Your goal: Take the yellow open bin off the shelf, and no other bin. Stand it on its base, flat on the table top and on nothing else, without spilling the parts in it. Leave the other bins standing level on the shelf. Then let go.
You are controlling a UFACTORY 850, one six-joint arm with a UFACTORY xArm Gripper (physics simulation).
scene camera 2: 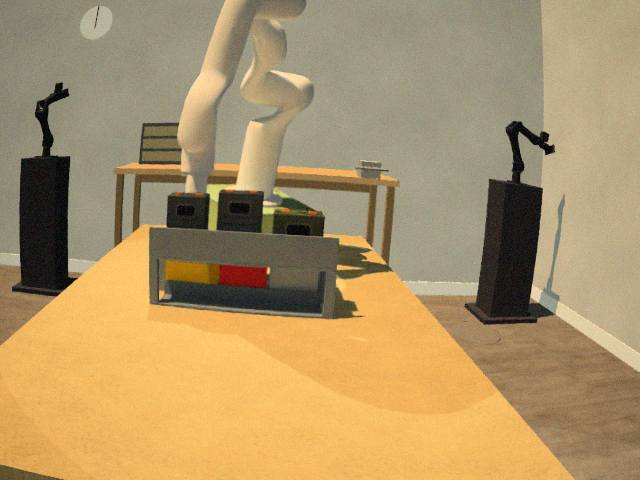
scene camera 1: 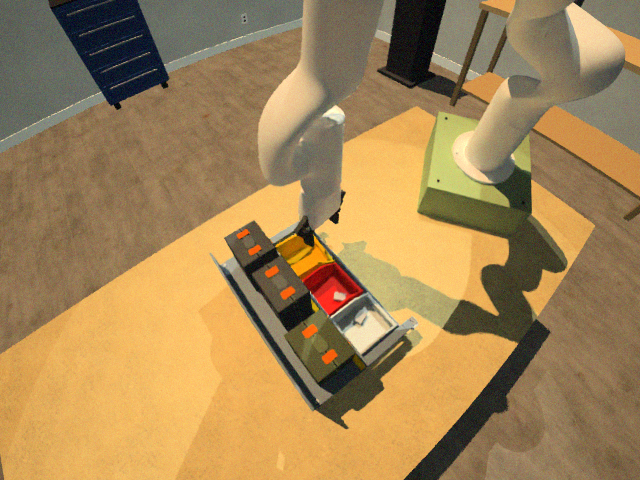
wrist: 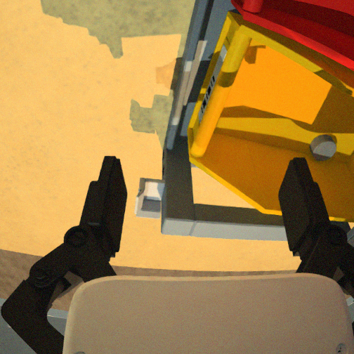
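The yellow open bin (scene camera 1: 314, 261) (scene camera 2: 188, 272) (wrist: 250, 175) sits on the grey shelf (scene camera 1: 266, 320) (scene camera 2: 242, 248) (wrist: 177, 210), at the end of its row. A grey round part (wrist: 324, 147) lies in it, and its lip carries a barcode label. My gripper (scene camera 1: 321, 231) (wrist: 205, 174) is open and empty. In the wrist view, one finger overlaps the bin's open inside and the other is outside the shelf frame; their height over the bin is unclear. In scene camera 2 the fingers are hidden behind dark cases. The red bin (scene camera 1: 323, 286) (scene camera 2: 242, 276) (wrist: 300, 30) stands beside the yellow one.
A white bin (scene camera 1: 369, 330) (scene camera 2: 294, 279) stands beyond the red one. Three dark cases (scene camera 1: 250, 242) (scene camera 1: 281, 286) (scene camera 1: 320, 343) with orange latches stand along the shelf's other side. The arm's green pedestal (scene camera 1: 470, 196) is across the table top (scene camera 1: 129, 335) (scene camera 2: 232, 387).
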